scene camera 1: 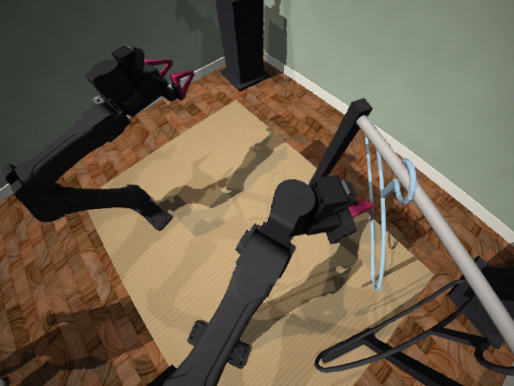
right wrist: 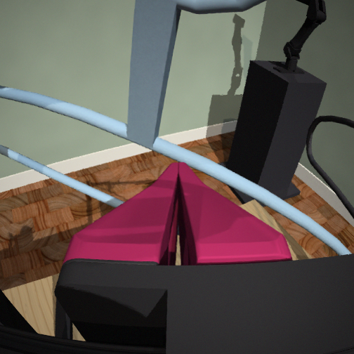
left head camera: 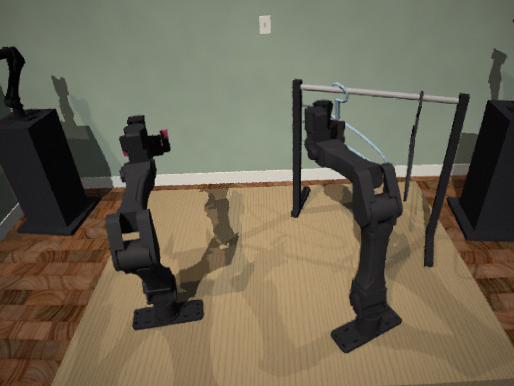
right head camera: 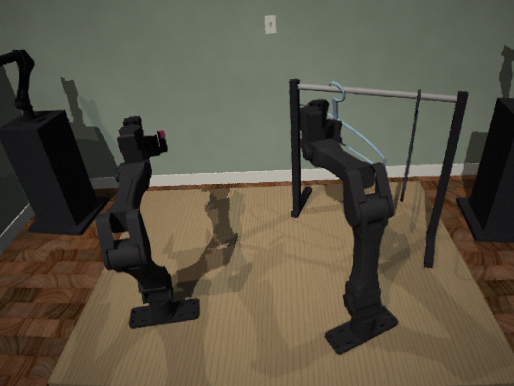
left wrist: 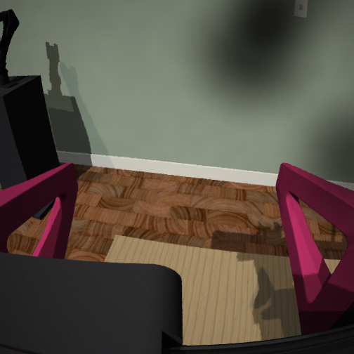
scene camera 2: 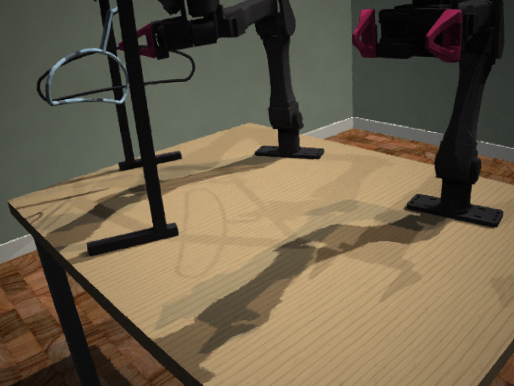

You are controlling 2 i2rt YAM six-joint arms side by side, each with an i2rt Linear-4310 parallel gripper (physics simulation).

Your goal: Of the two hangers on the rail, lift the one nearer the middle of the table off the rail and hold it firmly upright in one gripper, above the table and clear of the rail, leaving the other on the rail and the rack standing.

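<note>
The light-blue hanger (left head camera: 337, 107) (right head camera: 335, 107) (scene camera 1: 383, 235) (scene camera 2: 106, 32) (right wrist: 152, 65) hangs by its hook on the grey rail (left head camera: 385, 93) (right head camera: 380, 92) (scene camera 1: 450, 240), near the rack's inner post. The black hanger (left head camera: 414, 132) (right head camera: 412, 145) (scene camera 1: 455, 336) (scene camera 2: 170, 80) hangs farther along the rail. My right gripper (scene camera 1: 372, 205) (scene camera 2: 120, 46) (right wrist: 177, 174) is shut and empty. Its tips are at the blue hanger, just below the foot of its neck; whether they touch it I cannot tell. My left gripper (scene camera 1: 181, 70) (scene camera 2: 407, 35) (left wrist: 176, 174) is wide open and empty, far from the rack.
The black rack (left head camera: 297, 150) (right head camera: 295, 150) (scene camera 1: 340, 145) (scene camera 2: 145, 140) stands upright on the wooden table (left head camera: 240, 350) (scene camera 2: 375, 325). Its near post is close beside the right gripper and the blue hanger. A black pedestal (left head camera: 50, 170) (left wrist: 25, 125) stands on the floor beyond the table.
</note>
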